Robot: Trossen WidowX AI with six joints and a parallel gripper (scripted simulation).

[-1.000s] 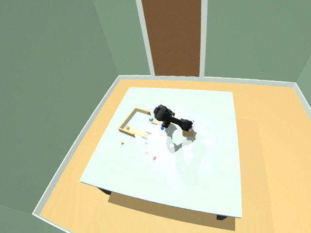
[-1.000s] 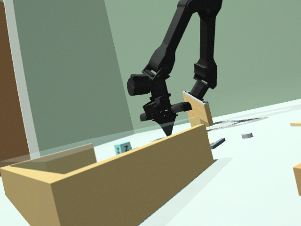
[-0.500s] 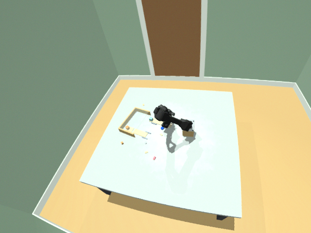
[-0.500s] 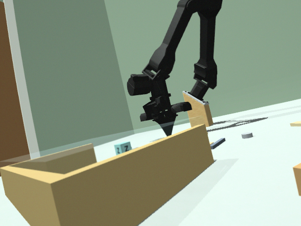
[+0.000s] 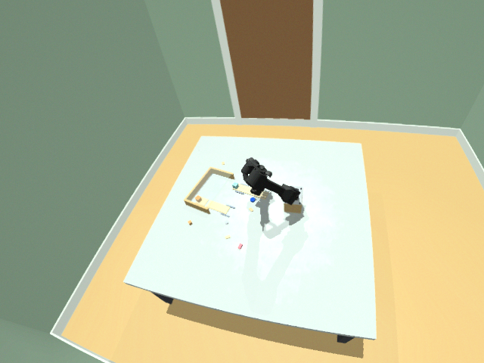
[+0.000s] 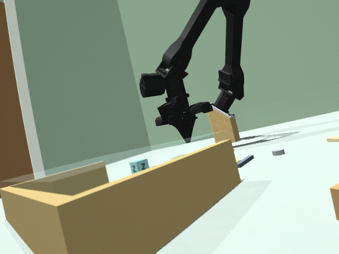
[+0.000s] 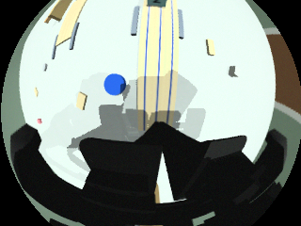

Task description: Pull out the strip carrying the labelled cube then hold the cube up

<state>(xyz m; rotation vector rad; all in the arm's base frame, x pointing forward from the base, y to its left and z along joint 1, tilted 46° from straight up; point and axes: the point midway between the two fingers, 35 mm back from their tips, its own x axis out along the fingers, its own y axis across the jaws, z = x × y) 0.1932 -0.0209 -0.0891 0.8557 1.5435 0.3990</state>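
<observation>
The tan strip is 9 cm ahead of my gripper tip, 3 cm to the right of it and 4 cm below it. From my gripper tip the other things lie so: labelled cube 19 cm ahead, 5 cm to the right, 2 cm below; then grey puck 18 cm ahead, 23 cm to the left, 4 cm below; then blue disc 6 cm ahead, 5 cm to the left, 3 cm below.
</observation>
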